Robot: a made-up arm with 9 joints. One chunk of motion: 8 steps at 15 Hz.
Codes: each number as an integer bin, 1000 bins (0 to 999) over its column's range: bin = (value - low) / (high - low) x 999, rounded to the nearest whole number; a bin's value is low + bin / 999 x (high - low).
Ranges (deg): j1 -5..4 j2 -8..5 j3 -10..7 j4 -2..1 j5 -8..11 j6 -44..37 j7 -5..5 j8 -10..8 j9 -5..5
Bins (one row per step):
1: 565 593 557 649 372 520 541 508 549
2: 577 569 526 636 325 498 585 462 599
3: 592 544 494 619 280 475 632 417 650
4: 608 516 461 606 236 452 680 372 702
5: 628 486 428 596 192 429 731 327 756
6: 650 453 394 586 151 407 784 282 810
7: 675 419 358 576 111 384 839 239 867
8: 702 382 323 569 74 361 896 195 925
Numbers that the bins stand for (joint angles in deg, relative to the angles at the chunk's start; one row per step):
1: 0.09 -0.28 -0.52 -0.05 -0.92 -1.84 0.42 -0.85 0.50
2: 0.20 -0.60 -1.05 -0.09 -1.82 -3.62 0.86 -1.68 1.00
3: 0.33 -0.92 -1.59 -0.14 -2.67 -5.49 1.33 -2.49 1.51
4: 0.48 -1.29 -2.16 -0.18 -3.51 -7.35 1.81 -3.30 2.03
5: 0.66 -1.68 -2.72 -0.21 -4.35 -9.22 2.32 -4.11 2.57
6: 0.86 -2.11 -3.30 -0.24 -5.13 -11.00 2.85 -4.92 3.11
7: 1.08 -2.55 -3.91 -0.27 -5.89 -12.86 3.40 -5.69 3.68
8: 1.32 -3.03 -4.50 -0.29 -6.59 -14.73 3.97 -6.49 4.26

